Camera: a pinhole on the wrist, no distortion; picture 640 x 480 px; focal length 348.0 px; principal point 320.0 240.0 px. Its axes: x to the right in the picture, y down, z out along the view. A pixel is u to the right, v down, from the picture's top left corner.
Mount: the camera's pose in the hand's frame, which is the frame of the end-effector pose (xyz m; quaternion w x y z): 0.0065 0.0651 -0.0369 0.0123 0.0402 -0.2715 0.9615
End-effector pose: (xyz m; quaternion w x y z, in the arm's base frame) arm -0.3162 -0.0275 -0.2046 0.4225 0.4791 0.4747 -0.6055
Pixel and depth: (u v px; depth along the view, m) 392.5 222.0 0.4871
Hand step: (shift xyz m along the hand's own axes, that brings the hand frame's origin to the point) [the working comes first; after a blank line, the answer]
In the camera's frame: 0.1015 -0.0252 0.4871

-0.0591 -0.1680 0.3985
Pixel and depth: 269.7 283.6 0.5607
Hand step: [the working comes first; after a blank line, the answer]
In the camera's frame: -0.0810 0.0702 0.5607

0.1237 -0.2882 0.3959
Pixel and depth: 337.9 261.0 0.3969
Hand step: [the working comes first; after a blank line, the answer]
In the camera's frame: 0.0204 0.0240 0.3969

0.0131 -0.1629 0.2894
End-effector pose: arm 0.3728 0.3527 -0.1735 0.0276 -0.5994 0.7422 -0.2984
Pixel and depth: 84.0 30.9 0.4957
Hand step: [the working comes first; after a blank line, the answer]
In the camera's frame: -0.3362 -0.2978 0.4957

0.3900 0.0590 0.5111
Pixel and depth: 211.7 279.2 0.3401
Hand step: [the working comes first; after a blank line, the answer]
In the camera's frame: -0.1058 0.0383 0.3401

0.1342 -0.1457 0.2231
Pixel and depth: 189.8 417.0 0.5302
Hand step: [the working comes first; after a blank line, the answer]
In the camera's frame: -0.1984 0.2697 0.5302

0.2293 -0.4424 0.2562
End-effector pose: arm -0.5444 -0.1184 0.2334 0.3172 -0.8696 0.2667 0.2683
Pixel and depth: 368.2 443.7 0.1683
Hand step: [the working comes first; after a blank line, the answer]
In the camera's frame: 0.0233 0.0985 0.1683

-0.0093 -0.1069 0.0567
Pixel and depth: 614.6 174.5 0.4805
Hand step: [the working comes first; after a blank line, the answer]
In the camera's frame: 0.4068 -0.0904 0.4805

-0.3608 -0.1084 0.4525
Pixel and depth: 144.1 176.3 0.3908
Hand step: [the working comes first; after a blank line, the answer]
In the camera's frame: -0.1975 -0.0715 0.3908

0.2342 -0.0787 0.3157
